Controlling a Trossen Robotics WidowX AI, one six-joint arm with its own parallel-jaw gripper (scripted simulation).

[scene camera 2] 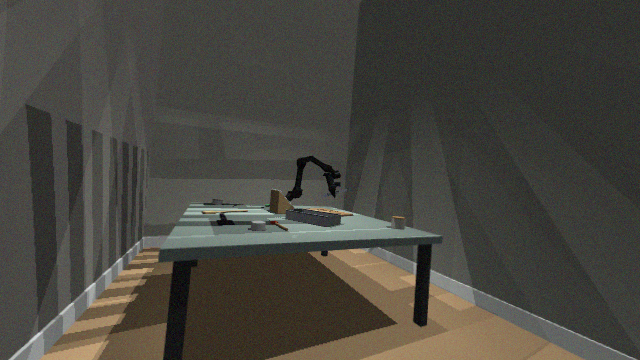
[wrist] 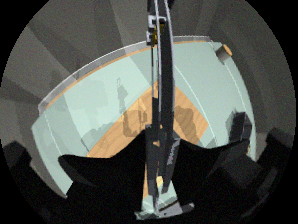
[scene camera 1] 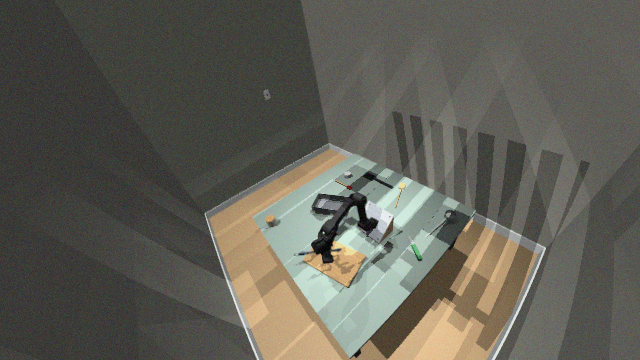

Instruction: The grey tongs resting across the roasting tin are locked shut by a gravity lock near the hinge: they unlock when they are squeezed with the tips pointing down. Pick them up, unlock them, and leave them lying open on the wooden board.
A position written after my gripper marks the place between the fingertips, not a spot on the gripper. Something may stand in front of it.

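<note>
A roasting tin (scene camera 2: 320, 218) is here in my scene, and so is a wooden board (scene camera 1: 347, 263). The wrist view shows me the board (wrist: 139, 114) too, and I can see my gripper (wrist: 152, 132).
</note>
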